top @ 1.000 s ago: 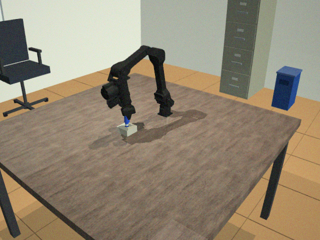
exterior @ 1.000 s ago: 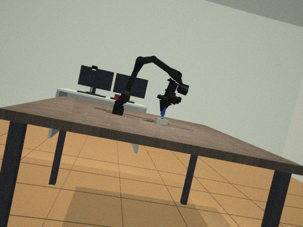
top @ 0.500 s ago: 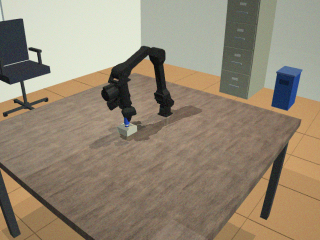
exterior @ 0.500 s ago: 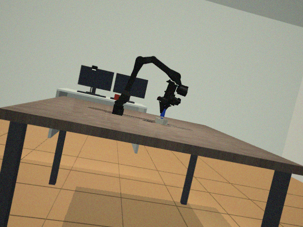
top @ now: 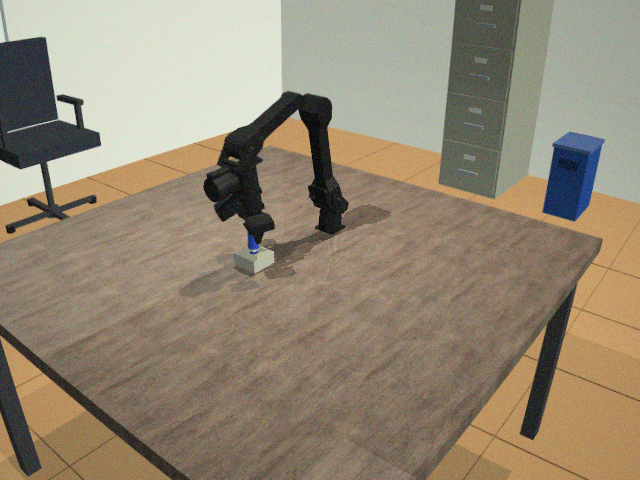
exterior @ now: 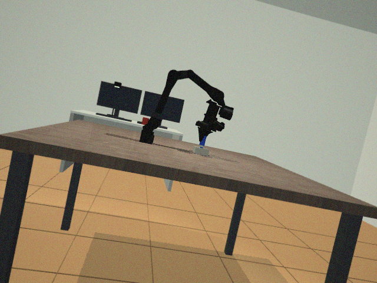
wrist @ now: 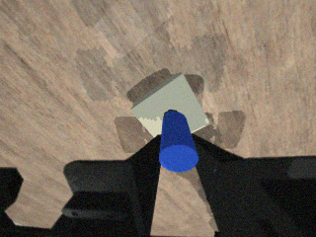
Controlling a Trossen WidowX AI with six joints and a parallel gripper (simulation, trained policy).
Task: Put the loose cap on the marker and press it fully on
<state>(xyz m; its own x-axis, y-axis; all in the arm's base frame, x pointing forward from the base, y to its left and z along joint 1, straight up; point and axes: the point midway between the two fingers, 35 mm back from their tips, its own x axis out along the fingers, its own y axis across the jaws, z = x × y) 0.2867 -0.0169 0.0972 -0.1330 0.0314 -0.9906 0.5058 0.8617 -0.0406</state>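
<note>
The blue cap is 1 cm ahead of my gripper tip and 1 cm above it. The rest, counted from my gripper tip: white holder block (1 cm ahead, 5 cm below).
</note>
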